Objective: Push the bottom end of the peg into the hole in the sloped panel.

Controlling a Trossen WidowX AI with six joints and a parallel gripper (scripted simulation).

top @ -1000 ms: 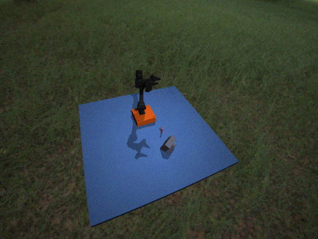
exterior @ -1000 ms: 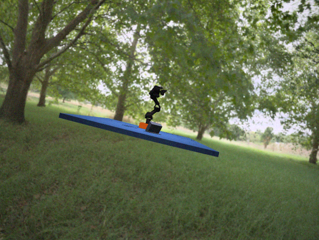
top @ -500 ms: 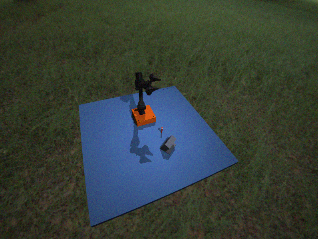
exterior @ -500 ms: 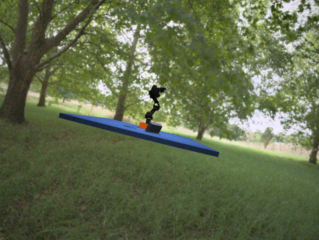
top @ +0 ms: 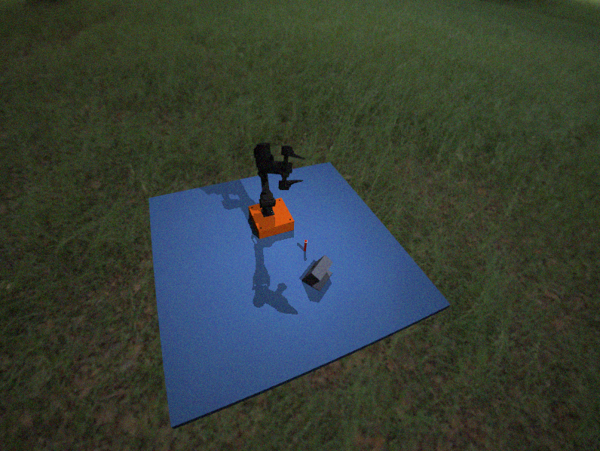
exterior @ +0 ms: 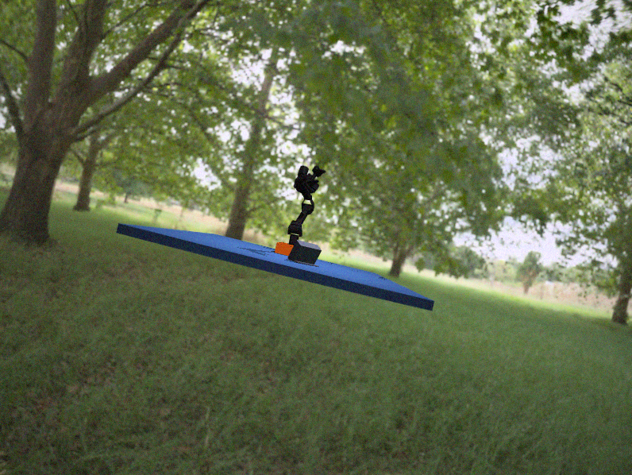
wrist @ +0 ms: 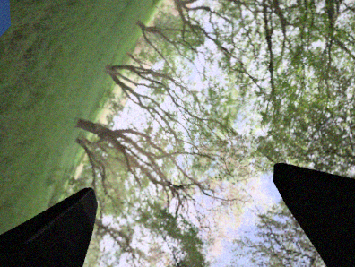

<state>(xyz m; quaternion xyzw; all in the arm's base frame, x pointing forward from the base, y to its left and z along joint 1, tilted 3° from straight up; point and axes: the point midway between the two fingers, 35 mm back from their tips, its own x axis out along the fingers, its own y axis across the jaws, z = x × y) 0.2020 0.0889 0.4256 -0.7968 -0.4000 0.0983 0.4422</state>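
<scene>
My gripper tip is now 40 mm short of the square peg, 30 mm to the right of it and 440 mm above it. From my gripper tip the other things lie so: grey sloped panel: 210 mm ahead, 20 mm to the left, 450 mm below.
</scene>
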